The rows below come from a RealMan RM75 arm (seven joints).
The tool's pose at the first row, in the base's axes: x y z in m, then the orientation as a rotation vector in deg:
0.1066 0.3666 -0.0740 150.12 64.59 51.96
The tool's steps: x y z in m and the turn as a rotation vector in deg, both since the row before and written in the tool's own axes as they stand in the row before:
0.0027 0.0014 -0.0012 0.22 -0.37 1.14
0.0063 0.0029 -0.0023 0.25 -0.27 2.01
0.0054 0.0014 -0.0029 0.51 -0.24 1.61
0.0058 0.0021 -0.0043 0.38 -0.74 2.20
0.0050 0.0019 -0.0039 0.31 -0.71 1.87
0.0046 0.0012 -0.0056 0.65 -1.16 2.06
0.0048 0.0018 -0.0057 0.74 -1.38 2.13
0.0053 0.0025 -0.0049 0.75 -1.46 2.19
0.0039 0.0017 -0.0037 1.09 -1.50 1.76
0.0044 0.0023 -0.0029 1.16 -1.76 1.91
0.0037 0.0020 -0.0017 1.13 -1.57 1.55
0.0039 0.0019 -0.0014 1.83 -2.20 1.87
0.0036 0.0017 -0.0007 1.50 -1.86 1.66
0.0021 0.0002 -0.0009 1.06 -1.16 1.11
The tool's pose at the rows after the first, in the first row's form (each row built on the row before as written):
0.1082 0.3674 -0.0713 151.26 63.28 51.58
0.1121 0.3694 -0.0655 153.07 60.93 51.49
0.1144 0.3717 -0.0601 154.75 59.24 51.28
0.1166 0.3734 -0.0531 156.83 56.58 50.46
0.1186 0.3746 -0.0469 158.56 54.26 49.63
0.1192 0.3758 -0.0397 160.75 51.82 48.06
0.1204 0.3765 -0.0322 163.04 49.27 46.11
0.1230 0.3768 -0.0250 165.33 46.59 44.01
0.1249 0.3770 -0.0197 167.59 44.66 41.70
0.1280 0.3768 -0.0149 169.97 42.49 38.94
0.1311 0.3765 -0.0116 -171.06 -40.56 -36.20
0.1346 0.3763 -0.0086 -170.80 -38.00 -31.95
0.1381 0.3761 -0.0066 -170.52 -35.72 -28.41
0.1397 0.3766 -0.0051 -170.19 -34.20 -26.16

